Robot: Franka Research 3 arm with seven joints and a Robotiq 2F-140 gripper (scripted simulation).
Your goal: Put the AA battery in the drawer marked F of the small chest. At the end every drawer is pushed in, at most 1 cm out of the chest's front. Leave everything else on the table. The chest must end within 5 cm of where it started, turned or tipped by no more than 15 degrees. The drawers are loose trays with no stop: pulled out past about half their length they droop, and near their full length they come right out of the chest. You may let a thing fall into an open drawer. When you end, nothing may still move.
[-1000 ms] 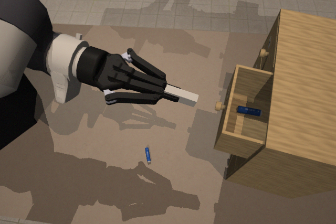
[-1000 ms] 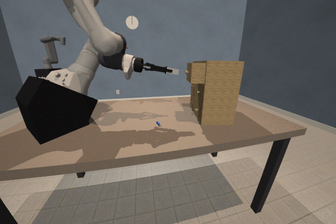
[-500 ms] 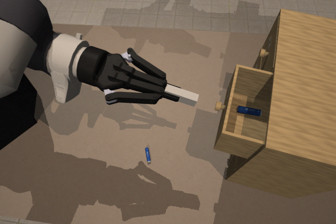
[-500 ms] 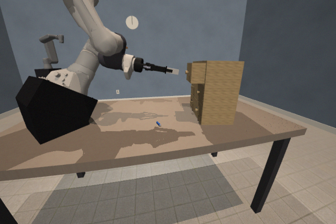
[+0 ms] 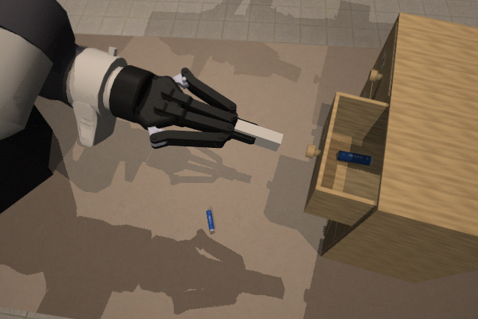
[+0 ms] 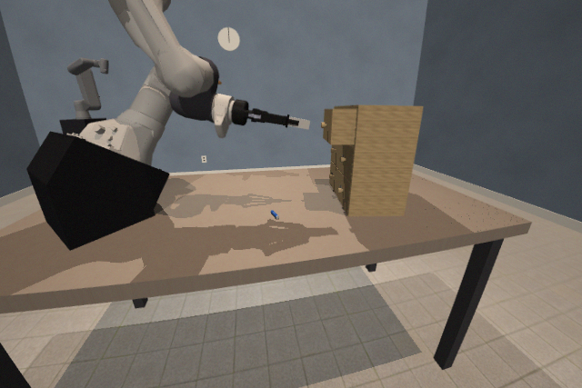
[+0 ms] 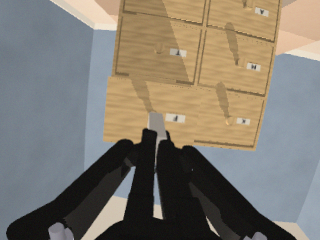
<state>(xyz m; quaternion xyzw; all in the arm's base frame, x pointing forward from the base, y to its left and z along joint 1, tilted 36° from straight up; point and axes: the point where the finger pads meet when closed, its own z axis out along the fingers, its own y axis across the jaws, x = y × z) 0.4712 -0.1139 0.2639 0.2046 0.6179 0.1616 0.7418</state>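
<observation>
Now: hand 17 cm short of the drawer and 3 cm above it.
</observation>
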